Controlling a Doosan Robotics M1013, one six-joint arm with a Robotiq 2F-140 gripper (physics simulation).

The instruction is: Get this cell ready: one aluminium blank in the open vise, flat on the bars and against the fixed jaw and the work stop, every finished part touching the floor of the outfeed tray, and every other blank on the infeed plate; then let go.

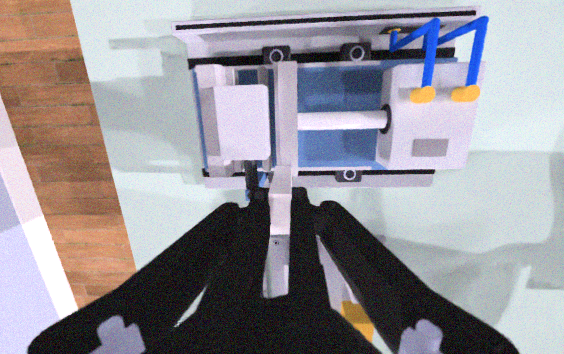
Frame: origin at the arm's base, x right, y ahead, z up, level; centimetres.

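Where they show: gripper, fingertip midpoint: [284, 180].
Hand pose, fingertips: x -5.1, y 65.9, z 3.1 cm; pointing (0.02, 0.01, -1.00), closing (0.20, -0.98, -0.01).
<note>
Each offset is from my fingertips to the top centre of the thing. "spot": to the spot under its first point.
A light aluminium blank @(dz +2.0, dx +4.8, dy +4.3 cm) [243, 122] lies in the vise between the fixed jaw [209, 75] on the left and the moving jaw [286, 115] on the right. Its left edge is at the fixed jaw; whether they touch cannot be told. A gap separates it from the moving jaw. Its seating on the bars is hidden. The dark work stop @(dz +0.0, dx +0.2, dy +3.4 cm) [251, 175] is at the blank's lower edge; contact is unclear. My gripper [284, 180] is shut and empty, its pale fingertips together at the moving jaw's lower end, to the right of the work stop. The infeed plate and outfeed tray cannot be made out.
The vise's white end block @(dz +0.0, dx +8.0, dy -11.9 cm) [432, 120] stands at the right, with blue pipes @(spot: dz +1.4, dx +12.3, dy -9.1 cm) [429, 55] rising from yellow fittings. A pale rod @(dz -1.0, dx +6.4, dy -4.3 cm) [342, 120] joins it to the moving jaw. A long upright rail @(dz -4.6, dx +15.3, dy -0.7 cm) [325, 19] runs behind. A yellow object @(dz -4.4, dx -23.2, dy -15.1 cm) [356, 312] shows partly beneath my gripper.
</note>
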